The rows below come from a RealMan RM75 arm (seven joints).
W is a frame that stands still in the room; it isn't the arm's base.
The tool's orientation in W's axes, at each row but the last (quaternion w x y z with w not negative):
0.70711, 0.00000, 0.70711, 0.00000
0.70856, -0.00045, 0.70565, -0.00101
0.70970, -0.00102, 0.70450, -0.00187
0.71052, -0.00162, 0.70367, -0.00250
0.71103, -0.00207, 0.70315, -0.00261
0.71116, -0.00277, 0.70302, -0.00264
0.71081, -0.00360, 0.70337, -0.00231
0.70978, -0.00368, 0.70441, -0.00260
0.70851, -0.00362, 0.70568, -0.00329
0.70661, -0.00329, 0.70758, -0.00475
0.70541, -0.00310, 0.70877, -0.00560
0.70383, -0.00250, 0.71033, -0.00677
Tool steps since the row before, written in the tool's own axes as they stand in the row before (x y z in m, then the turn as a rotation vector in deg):
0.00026, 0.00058, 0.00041, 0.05, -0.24, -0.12
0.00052, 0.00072, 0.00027, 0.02, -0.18, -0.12
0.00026, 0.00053, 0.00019, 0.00, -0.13, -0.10
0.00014, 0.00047, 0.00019, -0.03, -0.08, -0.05
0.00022, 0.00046, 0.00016, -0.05, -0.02, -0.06
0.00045, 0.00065, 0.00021, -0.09, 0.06, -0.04
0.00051, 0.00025, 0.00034, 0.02, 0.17, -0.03
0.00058, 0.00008, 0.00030, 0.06, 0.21, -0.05
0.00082, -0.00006, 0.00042, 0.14, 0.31, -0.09
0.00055, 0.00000, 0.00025, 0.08, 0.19, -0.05
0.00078, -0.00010, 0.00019, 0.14, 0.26, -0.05
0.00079, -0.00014, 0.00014, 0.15, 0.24, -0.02
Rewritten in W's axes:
0.00041, 0.00058, -0.00026, -0.12, -0.24, -0.05
0.00027, 0.00072, -0.00052, -0.12, -0.18, -0.02
0.00019, 0.00053, -0.00026, -0.10, -0.13, 0.00
0.00019, 0.00047, -0.00014, -0.05, -0.08, 0.03
0.00016, 0.00046, -0.00022, -0.06, -0.02, 0.05
0.00022, 0.00065, -0.00045, -0.04, 0.06, 0.09
0.00034, 0.00025, -0.00051, -0.03, 0.17, -0.02
0.00030, 0.00008, -0.00058, -0.05, 0.21, -0.06
0.00042, -0.00007, -0.00082, -0.09, 0.31, -0.14
0.00025, -0.00001, -0.00055, -0.05, 0.19, -0.08
0.00019, -0.00011, -0.00078, -0.05, 0.26, -0.14
0.00013, -0.00015, -0.00079, -0.02, 0.24, -0.15

